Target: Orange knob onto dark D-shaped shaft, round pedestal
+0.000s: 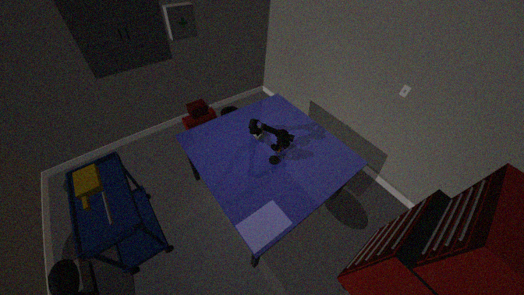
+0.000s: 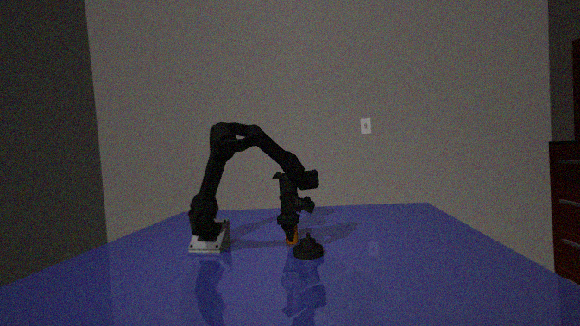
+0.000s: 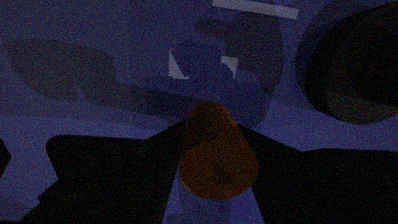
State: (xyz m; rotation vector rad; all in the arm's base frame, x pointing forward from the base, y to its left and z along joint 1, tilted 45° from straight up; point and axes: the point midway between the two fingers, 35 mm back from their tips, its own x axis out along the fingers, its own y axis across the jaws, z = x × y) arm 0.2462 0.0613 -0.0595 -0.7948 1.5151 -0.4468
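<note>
Right now my gripper tip is 100 mm to the left of the dark round pedestal, 80 mm short of it and 20 mm below it. From my gripper tip the other things lie so: orange knob (20 mm above).
</note>
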